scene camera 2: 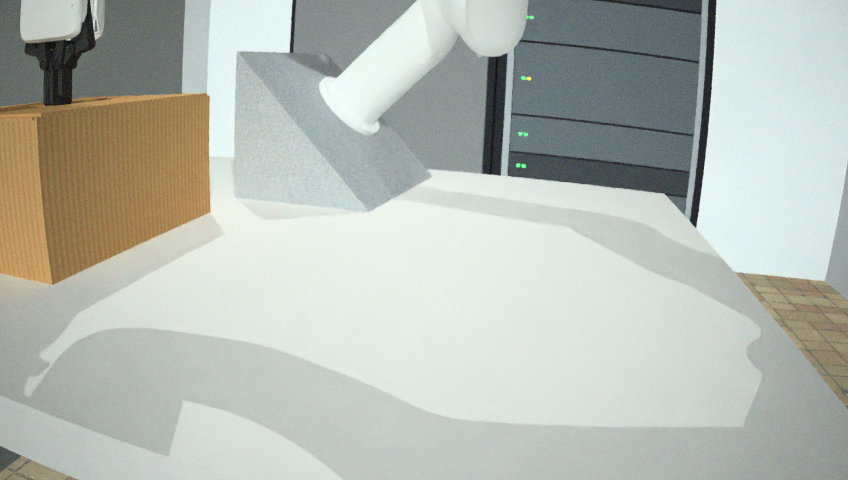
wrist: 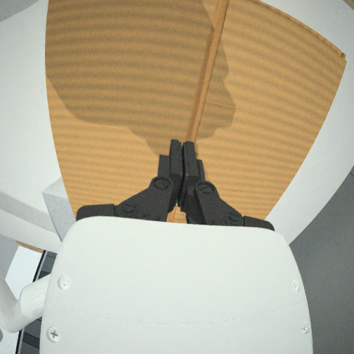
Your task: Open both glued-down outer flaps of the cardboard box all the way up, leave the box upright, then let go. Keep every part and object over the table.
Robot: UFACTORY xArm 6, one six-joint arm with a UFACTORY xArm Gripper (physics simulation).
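Seen in the pictures: gripper, fingertip midpoint: (scene camera 2: 57, 105); arm's base at its link origin: (scene camera 2: 347, 107).
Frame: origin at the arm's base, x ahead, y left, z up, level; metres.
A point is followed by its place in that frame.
The cardboard box (scene camera 2: 127, 178) {x 0.456, y -0.061, z -0.045 m} stands upright at the left edge of the scene view, partly cut off. In the wrist view its two outer flaps, a left flap (wrist: 110, 90) and a right flap (wrist: 265, 100), lie nearly flat across the top. A narrow seam runs between them from the top of the view to the fingertips. My gripper (scene camera 2: 57, 102) {x 0.467, y -0.165, z 0.035 m} (wrist: 178, 156) is shut with nothing between its fingers, pointing down at the seam. Its fingertips are at the level of the box top; whether they touch it or reach into the seam I cannot tell.
A grey wedge-shaped base (scene camera 2: 285, 142) {x 0.196, y -0.007, z -0.037 m} carries the arm (scene camera 2: 398, 59) {x 0.046, y 0.099, z 0.081 m} behind and right of the box. The white table (scene camera 2: 446, 297) {x 0.449, y 0.284, z -0.121 m} extends to the right, with its right edge beside a tiled floor (scene camera 2: 797, 315). A dark rack (scene camera 2: 501, 118) stands behind the table.
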